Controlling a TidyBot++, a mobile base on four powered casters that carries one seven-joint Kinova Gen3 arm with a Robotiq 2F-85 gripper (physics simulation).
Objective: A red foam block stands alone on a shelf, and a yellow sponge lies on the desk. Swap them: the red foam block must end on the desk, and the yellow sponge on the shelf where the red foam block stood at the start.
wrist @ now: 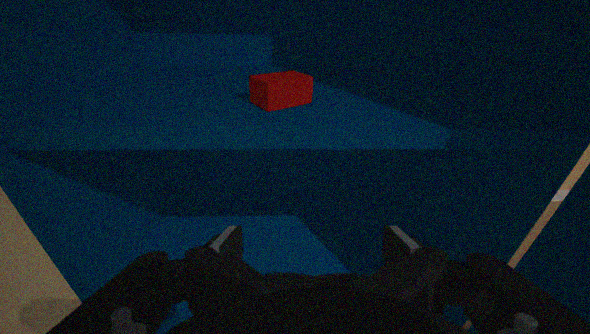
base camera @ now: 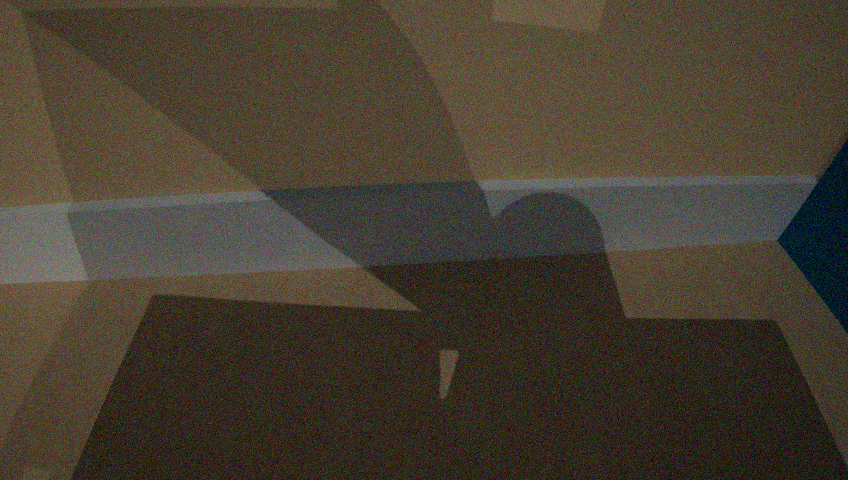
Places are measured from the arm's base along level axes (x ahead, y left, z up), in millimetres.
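Pixels of known places: gripper, fingertip midpoint: (wrist: 311, 241).
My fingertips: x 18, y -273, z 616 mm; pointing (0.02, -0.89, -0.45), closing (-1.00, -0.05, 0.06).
Behind a point stands the place of what it marks.
The red foam block (wrist: 281, 91) {x 75, y -569, z 623 mm} lies on a blue shelf (wrist: 150, 125) {x 245, y -475, z 594 mm} in the upper middle of the wrist view. My gripper (wrist: 311, 241) {x 18, y -273, z 616 mm} is open, its two fingers wide apart at the bottom of the wrist view with nothing between them. The block shows above the fingertips in that view, a little left of their middle, and apart from them. The yellow sponge and the desk do not show in either view.
A lower blue surface (wrist: 285, 245) {x 78, y -689, z 137 mm} of the shelf unit shows below the block's shelf, behind the fingers. In the base camera view a blue panel (base camera: 824, 237) {x 440, y -437, z -345 mm} stands at the right edge, beside a tan wall (base camera: 684, 107) {x 469, y -224, z -230 mm} with a pale baseboard (base camera: 702, 217) {x 466, y -296, z -352 mm}. Dark shadows cross the wall and floor.
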